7 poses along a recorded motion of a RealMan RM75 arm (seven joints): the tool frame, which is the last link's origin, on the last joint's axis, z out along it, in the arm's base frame.
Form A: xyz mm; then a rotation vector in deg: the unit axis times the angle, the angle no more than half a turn.
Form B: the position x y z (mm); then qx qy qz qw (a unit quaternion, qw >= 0). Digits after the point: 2 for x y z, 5 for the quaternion.
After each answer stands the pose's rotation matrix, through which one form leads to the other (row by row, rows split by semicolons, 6 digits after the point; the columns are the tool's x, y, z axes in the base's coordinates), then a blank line. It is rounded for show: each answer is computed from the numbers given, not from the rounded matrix.
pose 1, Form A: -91.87, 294.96, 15.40, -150.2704, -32.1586, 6.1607
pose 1, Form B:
-91.87, 294.96, 15.40, -0.95164, -0.20366, 0.03901, 0.22668
0.914005 0.369925 -0.166586; 0.405301 -0.814279 0.415548; 0.018074 -0.447331 -0.894186

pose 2, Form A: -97.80, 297.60, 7.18, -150.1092, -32.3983, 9.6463
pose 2, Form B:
-97.80, 297.60, 7.18, -0.95031, -0.20511, 0.06107, 0.22607
0.908403 0.362221 -0.208806; 0.417444 -0.813646 0.404623; -0.023332 -0.454726 -0.890326

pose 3, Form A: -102.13, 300.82, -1.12, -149.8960, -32.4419, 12.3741
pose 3, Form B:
-102.13, 300.82, -1.12, -0.94898, -0.20539, 0.07834, 0.22610
0.903359 0.354390 -0.241560; 0.425240 -0.813391 0.396947; -0.055809 -0.461307 -0.885484

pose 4, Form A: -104.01, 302.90, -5.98, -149.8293, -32.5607, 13.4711
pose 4, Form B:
-104.01, 302.90, -5.98, -0.94833, -0.20609, 0.08526, 0.22566
0.900513 0.352404 -0.254729; 0.429366 -0.813213 0.392849; -0.068707 -0.463138 -0.883619

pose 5, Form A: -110.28, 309.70, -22.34, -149.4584, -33.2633, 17.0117
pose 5, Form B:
-110.28, 309.70, -22.34, -0.94539, -0.21041, 0.10761, 0.22446
0.888301 0.349524 -0.297918; 0.446139 -0.810691 0.379130; -0.109004 -0.469694 -0.876074

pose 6, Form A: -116.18, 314.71, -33.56, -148.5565, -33.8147, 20.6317
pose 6, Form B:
-116.18, 314.71, -33.56, -0.94099, -0.21419, 0.13069, 0.22710
0.874087 0.343746 -0.343236; 0.462462 -0.805094 0.371419; -0.148664 -0.483386 -0.862692

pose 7, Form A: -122.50, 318.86, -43.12, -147.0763, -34.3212, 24.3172
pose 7, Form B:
-122.50, 318.86, -43.12, -0.93484, -0.21815, 0.15456, 0.23368
0.857042 0.335633 -0.390935; 0.480103 -0.795613 0.369460; -0.187030 -0.504332 -0.843012

